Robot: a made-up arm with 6 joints.
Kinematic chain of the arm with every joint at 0, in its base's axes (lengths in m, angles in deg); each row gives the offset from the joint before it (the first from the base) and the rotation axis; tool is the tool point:
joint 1: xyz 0 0 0.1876 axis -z
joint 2: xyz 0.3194 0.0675 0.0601 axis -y
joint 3: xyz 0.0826 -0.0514 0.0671 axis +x
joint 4: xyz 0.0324 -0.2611 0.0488 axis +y
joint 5: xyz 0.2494 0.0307 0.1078 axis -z
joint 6: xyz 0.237 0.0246 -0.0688 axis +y
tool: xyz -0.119 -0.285 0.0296
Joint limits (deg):
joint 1: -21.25..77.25
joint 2: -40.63..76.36
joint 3: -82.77..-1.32
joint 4: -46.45..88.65
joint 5: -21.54..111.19
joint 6: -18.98..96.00
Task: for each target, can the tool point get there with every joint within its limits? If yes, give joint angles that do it. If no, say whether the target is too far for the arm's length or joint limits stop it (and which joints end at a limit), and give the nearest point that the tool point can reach.
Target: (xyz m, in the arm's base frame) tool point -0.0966 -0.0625 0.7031
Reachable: yes | joints 25.09 53.21 -53.91 11.87 90.11 81.81
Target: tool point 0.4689 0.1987 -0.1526
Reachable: no: joint limits stop it (at a limit: joint 1, joint 3, joint 4, joint 5, joint 6) | nearest point 0.6517 -0.1401 -0.2530 | short by 0.398 m
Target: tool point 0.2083 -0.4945 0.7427
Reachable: yes | joints 36.71 11.12 -44.47 13.44 52.99 -6.10
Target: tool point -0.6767 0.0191 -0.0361
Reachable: no: joint limits stop it (at a limit: joint 1, joint 2, joint 4, joint 6) | nearest point -0.4340 -0.1218 0.3103 | short by 0.446 m
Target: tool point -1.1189 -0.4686 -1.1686
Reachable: no: too far | nearest point -0.3699 -0.4714 -0.2870 | short by 1.157 m
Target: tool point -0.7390 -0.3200 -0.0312
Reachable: no: joint limits stop it (at a limit: joint 1, joint 2, joint 4, joint 6) | nearest point -0.5011 -0.5054 -0.1099 | short by 0.312 m
